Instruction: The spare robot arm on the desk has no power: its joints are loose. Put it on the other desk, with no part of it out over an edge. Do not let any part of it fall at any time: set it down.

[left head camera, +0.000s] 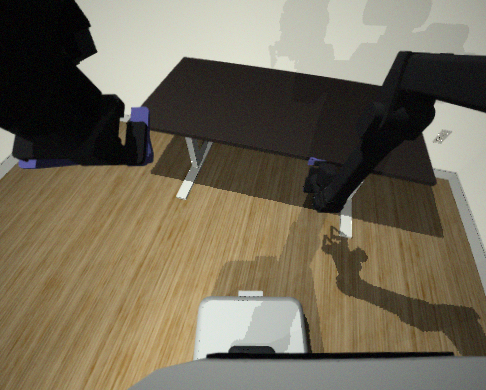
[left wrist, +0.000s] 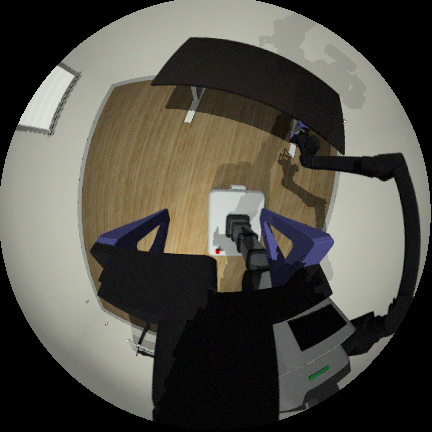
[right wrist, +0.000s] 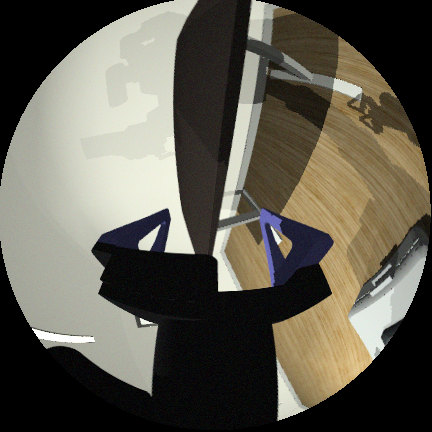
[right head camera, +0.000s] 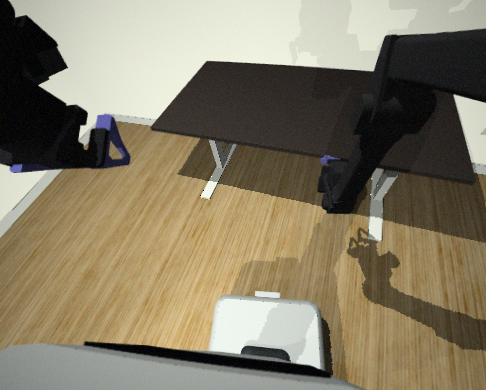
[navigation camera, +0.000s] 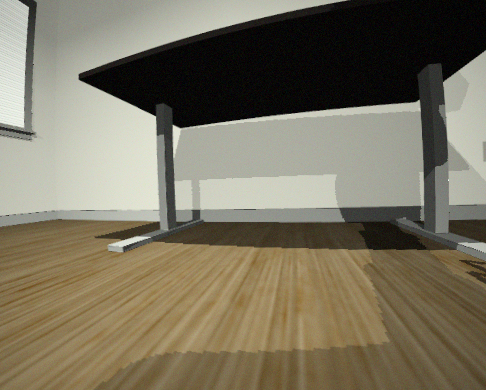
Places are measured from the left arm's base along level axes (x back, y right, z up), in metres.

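Where they show: left gripper, fingertip midpoint: (left head camera: pixel 118 158) (left wrist: pixel 214 213) (right head camera: pixel 101 161); right gripper, fingertip midpoint: (left head camera: pixel 309 168) (left wrist: pixel 294 125) (right wrist: pixel 214 212) (right head camera: pixel 325 167).
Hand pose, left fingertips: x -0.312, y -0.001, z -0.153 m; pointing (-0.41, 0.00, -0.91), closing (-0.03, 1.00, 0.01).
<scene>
After its pixels a point has its place.
A dark brown desk (left head camera: pixel 240 100) {x -1.278, y 0.156, z -0.690 m} (right head camera: pixel 260 100) {x -1.274, y 0.166, z -0.690 m} (left wrist: pixel 240 70) {x -1.167, y 0.159, z -0.690 m} (right wrist: pixel 200 115) {x -0.929, y 0.567, z -0.690 m} (navigation camera: pixel 280 55) {x -1.031, y 0.359, z -0.715 m} stands ahead against the wall. The spare robot arm does not show in these views. My left gripper (left head camera: pixel 85 162) (right head camera: pixel 70 167) (left wrist: pixel 214 213) {x -0.312, y -0.001, z -0.153 m} is open and empty, at the left of both head views, with its fingers pointing down. My right gripper (left head camera: pixel 316 162) {x -0.728, y 0.455, z -0.641 m} (right head camera: pixel 327 161) {x -0.728, y 0.455, z -0.641 m} (left wrist: pixel 294 125) {x -0.728, y 0.455, z -0.641 m} (right wrist: pixel 214 212) {x -0.728, y 0.455, z -0.641 m} is open and empty, near the desk's near long edge; one finger is hidden in the head views. In the right wrist view the desk top shows nearly edge-on between its fingers.
The desk's light metal legs (left head camera: pixel 192 170) {x -1.338, y -0.245, z -1.385 m} (right head camera: pixel 215 175) {x -1.289, y -0.251, z -1.385 m} (navigation camera: pixel 166 170) {x -1.373, y -0.197, z -1.071 m} have feet reaching out over the wooden floor (left head camera: pixel 125 240) {x -0.715, y -0.636, z -1.410 m} (navigation camera: pixel 250 300) {x -0.724, y 0.222, z -1.410 m}. My white base (left head camera: pixel 250 320) {x -0.210, y 0.222, z -1.150 m} (right head camera: pixel 267 320) {x -0.216, y 0.232, z -1.150 m} stands in front of the desk. A window (left wrist: pixel 50 100) (navigation camera: pixel 12 65) {x -1.806, y -1.775, z -0.025 m} is at the left.
</scene>
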